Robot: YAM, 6 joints.
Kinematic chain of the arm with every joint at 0, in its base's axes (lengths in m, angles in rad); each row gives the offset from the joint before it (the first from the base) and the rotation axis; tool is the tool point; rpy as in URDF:
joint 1: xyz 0 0 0.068 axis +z
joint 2: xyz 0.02 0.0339 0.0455 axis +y
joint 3: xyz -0.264 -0.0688 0 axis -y
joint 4: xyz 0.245 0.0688 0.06 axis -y
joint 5: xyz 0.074 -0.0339 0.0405 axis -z
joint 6: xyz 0.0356 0 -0.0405 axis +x
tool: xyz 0 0 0 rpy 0 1.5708 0
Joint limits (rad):
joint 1: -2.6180..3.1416
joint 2: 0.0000..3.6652
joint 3: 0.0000..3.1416
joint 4: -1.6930..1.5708
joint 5: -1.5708..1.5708
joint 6: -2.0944..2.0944
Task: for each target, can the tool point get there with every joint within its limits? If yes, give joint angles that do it. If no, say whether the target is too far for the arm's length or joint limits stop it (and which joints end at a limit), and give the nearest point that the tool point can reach.
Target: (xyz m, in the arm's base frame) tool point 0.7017 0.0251 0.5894
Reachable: no: too far | nearest point 0.5329 0.0191 0.4716 | short by 0.206 m
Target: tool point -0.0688 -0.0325 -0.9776
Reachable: no: too far | nearest point -0.1599 -0.0919 -0.3746 | short by 0.613 m
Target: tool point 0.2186 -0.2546 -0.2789
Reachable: yes | joints -0.7824 3.3199 1.6477 0.3058 0.8395 -0.8940
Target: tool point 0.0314 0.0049 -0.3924
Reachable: no: joint limits stop it (at a limit: joint 2) | nearest point 0.0663 0.0103 -0.3315 | short by 0.070 m
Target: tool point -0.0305 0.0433 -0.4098
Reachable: no: joint limits stop it (at a limit: joint 2) | nearest point -0.0500 0.0710 -0.3421 | short by 0.076 m
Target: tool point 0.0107 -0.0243 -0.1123
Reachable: yes | joints 1.6879 3.2999 0.3649 0.5569 0.2198 -0.0870
